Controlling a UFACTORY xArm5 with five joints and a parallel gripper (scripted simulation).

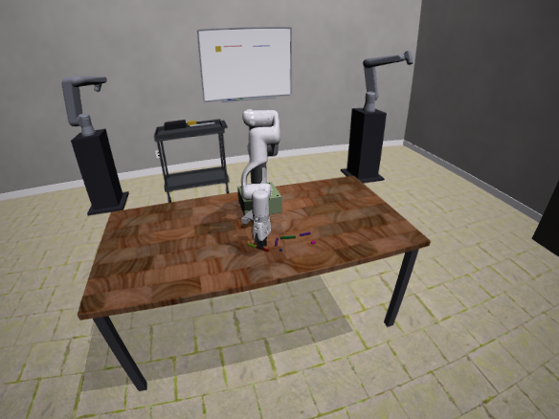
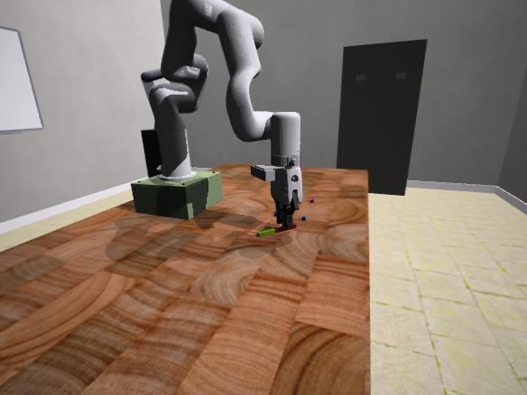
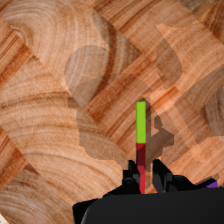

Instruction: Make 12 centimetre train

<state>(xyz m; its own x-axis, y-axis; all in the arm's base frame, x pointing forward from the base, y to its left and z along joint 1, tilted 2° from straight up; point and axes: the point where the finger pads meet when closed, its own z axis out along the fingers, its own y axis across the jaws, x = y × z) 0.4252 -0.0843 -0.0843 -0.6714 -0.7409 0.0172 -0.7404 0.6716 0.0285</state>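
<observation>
Right now the red rod is 3 cm below my hand. Also, from my hand: green rod 5 cm behind, 15 cm to the left, 3 cm below; small blue rod 4 cm ahead, 9 cm to the left, 3 cm below; lime rod 4 cm behind, 4 cm to the right, 3 cm below.
</observation>
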